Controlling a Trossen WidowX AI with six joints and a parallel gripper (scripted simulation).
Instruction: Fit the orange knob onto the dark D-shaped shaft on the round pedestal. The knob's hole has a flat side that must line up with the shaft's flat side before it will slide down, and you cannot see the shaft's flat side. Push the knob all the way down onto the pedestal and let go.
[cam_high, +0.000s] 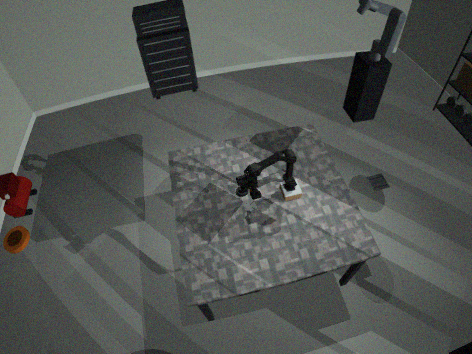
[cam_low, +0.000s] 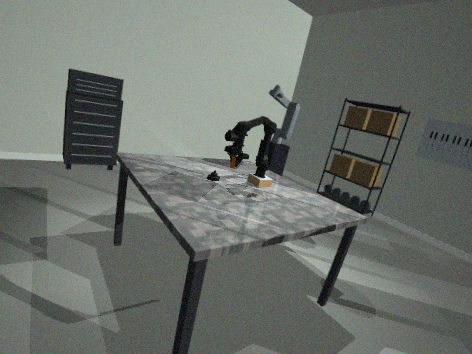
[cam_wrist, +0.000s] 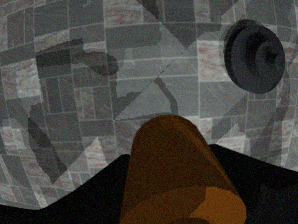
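The pedestal is 5 cm ahead of my gripper tip, 13 cm to the right of it and 10 cm below it. Round my gripper tip: orange knob (2 cm above).
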